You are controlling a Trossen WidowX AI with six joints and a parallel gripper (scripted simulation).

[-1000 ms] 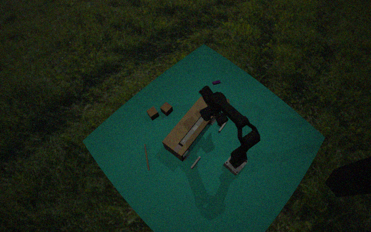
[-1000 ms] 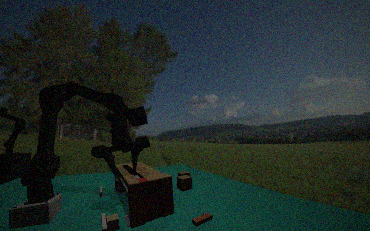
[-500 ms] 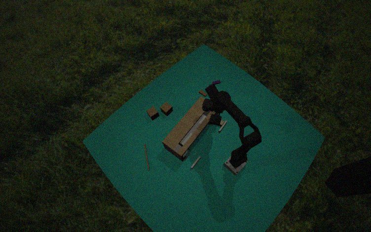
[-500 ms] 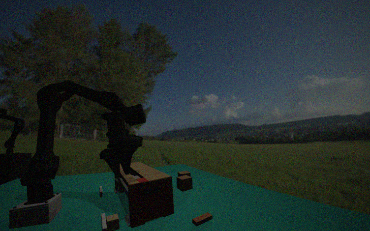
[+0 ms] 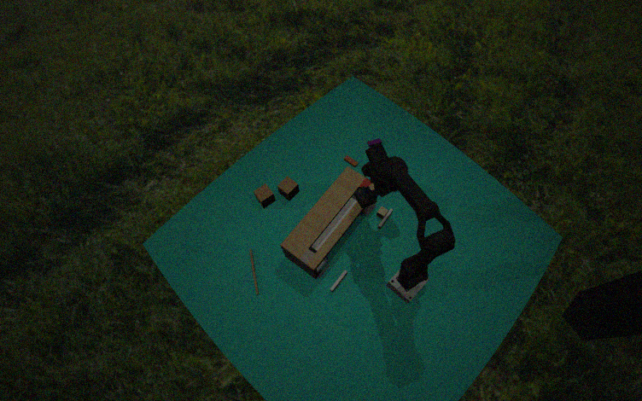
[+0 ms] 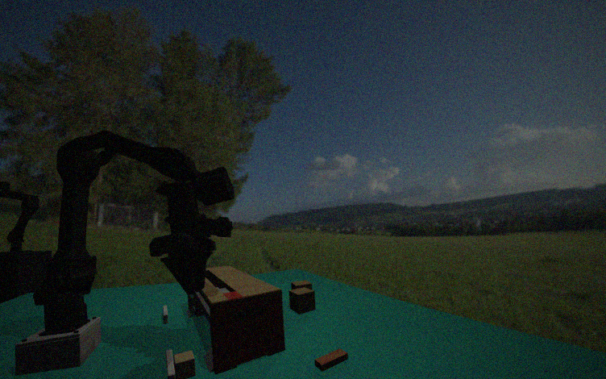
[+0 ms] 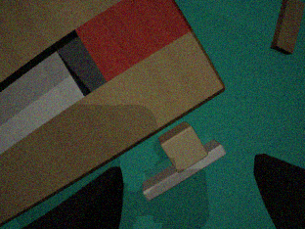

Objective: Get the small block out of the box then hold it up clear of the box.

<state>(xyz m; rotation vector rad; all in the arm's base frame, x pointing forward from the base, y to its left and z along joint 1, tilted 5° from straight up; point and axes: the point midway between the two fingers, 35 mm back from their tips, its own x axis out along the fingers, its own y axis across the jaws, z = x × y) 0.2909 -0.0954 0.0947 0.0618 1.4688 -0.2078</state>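
Right now my gripper tip is 13 cm above the tan block, 3 cm past it and 1 cm to the left of it. The rest, counted from my gripper tip: purple block: 24 cm ahead, 22 cm to the right, 14 cm below; then long brown box: 16 cm to the left, 8 cm below, 1 cm ahead; then thin rod: 51 cm to the left, 14 cm below, 8 cm ahead.
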